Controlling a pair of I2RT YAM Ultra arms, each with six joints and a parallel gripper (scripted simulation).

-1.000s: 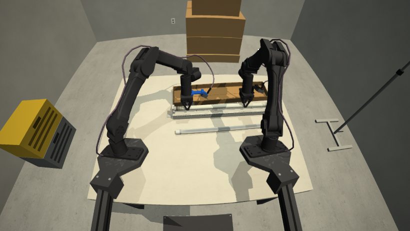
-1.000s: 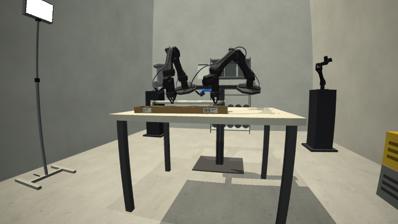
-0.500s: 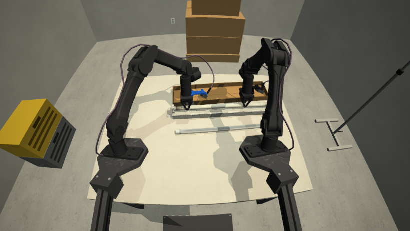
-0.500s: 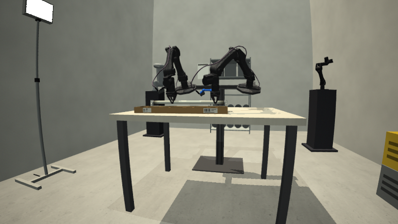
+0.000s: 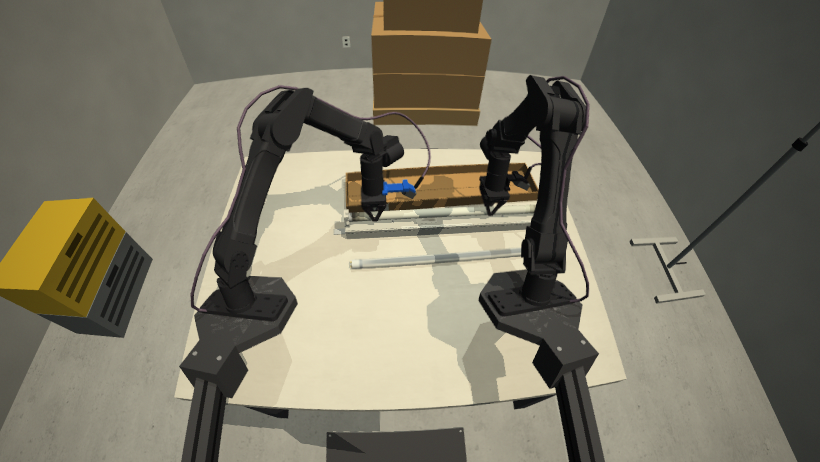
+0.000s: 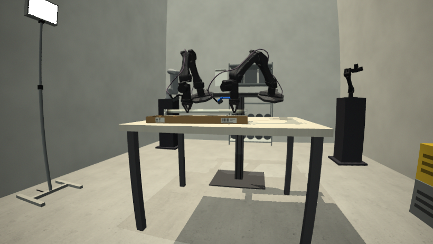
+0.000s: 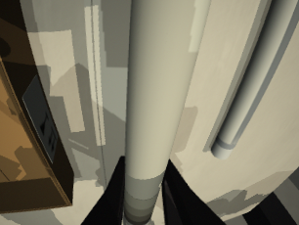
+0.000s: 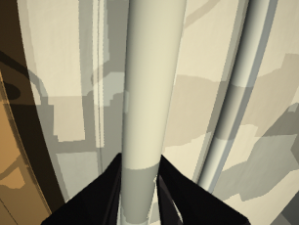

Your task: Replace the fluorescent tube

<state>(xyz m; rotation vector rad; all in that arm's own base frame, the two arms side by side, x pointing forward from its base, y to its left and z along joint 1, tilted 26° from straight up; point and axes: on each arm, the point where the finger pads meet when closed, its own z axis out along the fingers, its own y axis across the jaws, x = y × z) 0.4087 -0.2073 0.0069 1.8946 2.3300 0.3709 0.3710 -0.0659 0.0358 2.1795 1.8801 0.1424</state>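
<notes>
My right hand is 12 cm to the right of the white light fixture and 1 cm above it. The rest, counted from my right hand: old fluorescent tube: 12 cm to the left; LED tube: 13 cm behind, 11 cm to the left, 5 cm below; brown carton: 15 cm ahead, 12 cm to the left, 5 cm below.
</notes>
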